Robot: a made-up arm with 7 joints. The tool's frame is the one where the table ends. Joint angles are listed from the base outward.
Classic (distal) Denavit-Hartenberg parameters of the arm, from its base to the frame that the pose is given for. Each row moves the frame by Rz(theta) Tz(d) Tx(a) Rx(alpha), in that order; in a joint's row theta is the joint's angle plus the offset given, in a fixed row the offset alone. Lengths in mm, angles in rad.
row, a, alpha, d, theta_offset
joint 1, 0.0, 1.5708, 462.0, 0.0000
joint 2, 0.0, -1.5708, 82.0, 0.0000
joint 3, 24.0, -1.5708, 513.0, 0.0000
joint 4, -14.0, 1.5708, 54.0, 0.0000
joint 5, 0.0, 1.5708, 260.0, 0.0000
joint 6, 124.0, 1.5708, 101.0, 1.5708
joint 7, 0.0, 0.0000, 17.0, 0.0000
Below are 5 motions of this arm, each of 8 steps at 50 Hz.
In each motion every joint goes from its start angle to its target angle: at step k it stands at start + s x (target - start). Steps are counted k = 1, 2, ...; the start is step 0. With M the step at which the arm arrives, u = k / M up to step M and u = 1 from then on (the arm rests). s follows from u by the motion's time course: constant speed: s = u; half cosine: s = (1 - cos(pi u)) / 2; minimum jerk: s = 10 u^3 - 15 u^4 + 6 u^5.
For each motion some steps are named. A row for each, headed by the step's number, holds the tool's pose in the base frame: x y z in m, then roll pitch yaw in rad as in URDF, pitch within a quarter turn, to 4 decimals.
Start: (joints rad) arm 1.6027 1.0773 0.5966 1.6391 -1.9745 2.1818 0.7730
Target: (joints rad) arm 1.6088 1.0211 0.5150 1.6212 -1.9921 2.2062 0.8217
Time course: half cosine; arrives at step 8
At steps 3, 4, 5, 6, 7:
3: -0.1916 -0.4551 0.8131 1.3486 0.4594 -2.0945
4: -0.1894 -0.4498 0.8215 1.3460 0.4390 -2.0997
5: -0.1872 -0.4444 0.8298 1.3434 0.4187 -2.1049
6: -0.1853 -0.4397 0.8367 1.3415 0.4015 -2.1093
7: -0.1840 -0.4365 0.8413 1.3402 0.3899 -2.1123

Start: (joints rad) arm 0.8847 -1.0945 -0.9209 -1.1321 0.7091 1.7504 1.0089
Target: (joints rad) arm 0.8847 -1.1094 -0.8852 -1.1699 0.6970 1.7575 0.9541
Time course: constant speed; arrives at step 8
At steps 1, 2, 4, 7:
1: 0.2379 0.3431 0.9226 0.2614 -0.7155 -1.0023
2: 0.2380 0.3421 0.9217 0.2695 -0.7106 -1.0077
4: 0.2382 0.3401 0.9200 0.2855 -0.7006 -1.0183
7: 0.2385 0.3370 0.9175 0.3088 -0.6848 -1.0338

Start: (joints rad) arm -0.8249 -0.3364 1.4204 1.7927 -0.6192 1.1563 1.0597
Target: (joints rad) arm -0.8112 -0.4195 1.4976 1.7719 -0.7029 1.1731 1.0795
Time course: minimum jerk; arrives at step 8
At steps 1, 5, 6, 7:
1: 0.3656 0.0397 1.0179 -2.4294 -0.6373 -0.4255
5: 0.3698 0.0374 1.0221 -2.3728 -0.6450 -0.3947
6: 0.3707 0.0365 1.0231 -2.3580 -0.6471 -0.3884
7: 0.3711 0.0360 1.0237 -2.3504 -0.6482 -0.3854

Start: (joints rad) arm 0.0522 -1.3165 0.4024 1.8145 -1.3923 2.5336 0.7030
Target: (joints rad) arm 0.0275 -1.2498 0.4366 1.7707 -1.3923 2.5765 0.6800
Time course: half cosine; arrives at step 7
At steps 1, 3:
1: 0.6103 0.1445 0.4661 -1.8858 -0.8096 0.2192
3: 0.6129 0.1390 0.4848 -1.8569 -0.8582 0.1881

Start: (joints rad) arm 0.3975 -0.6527 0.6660 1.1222 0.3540 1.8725 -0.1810
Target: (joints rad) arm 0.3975 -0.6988 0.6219 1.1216 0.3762 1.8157 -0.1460
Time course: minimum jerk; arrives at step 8
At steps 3, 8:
3: 0.5629 0.2073 0.8849 -1.3708 -0.9849 -0.9514
8: 0.5828 0.2103 0.8609 -1.5028 -0.9599 -0.8392

